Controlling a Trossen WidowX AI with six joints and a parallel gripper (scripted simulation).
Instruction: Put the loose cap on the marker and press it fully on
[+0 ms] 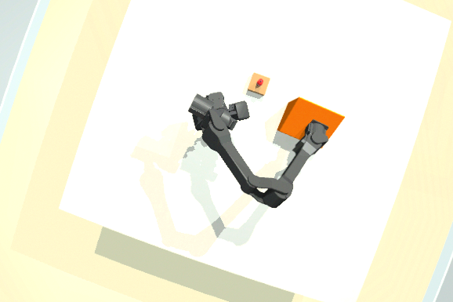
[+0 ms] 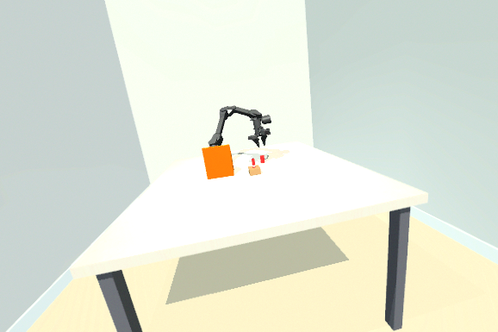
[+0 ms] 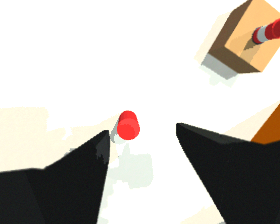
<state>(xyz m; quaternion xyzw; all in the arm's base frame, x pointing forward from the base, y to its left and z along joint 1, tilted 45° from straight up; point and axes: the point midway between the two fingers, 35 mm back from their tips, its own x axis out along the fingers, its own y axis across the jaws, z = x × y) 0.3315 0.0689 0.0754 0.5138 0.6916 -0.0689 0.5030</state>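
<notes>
Right now my gripper tip is 10 cm above the red cap and 3 cm to the right of it. Also, from my gripper tip: red marker (17 cm to the right, 8 cm behind, 5 cm below); then tan holder block (17 cm to the right, 11 cm below, 8 cm behind).
</notes>
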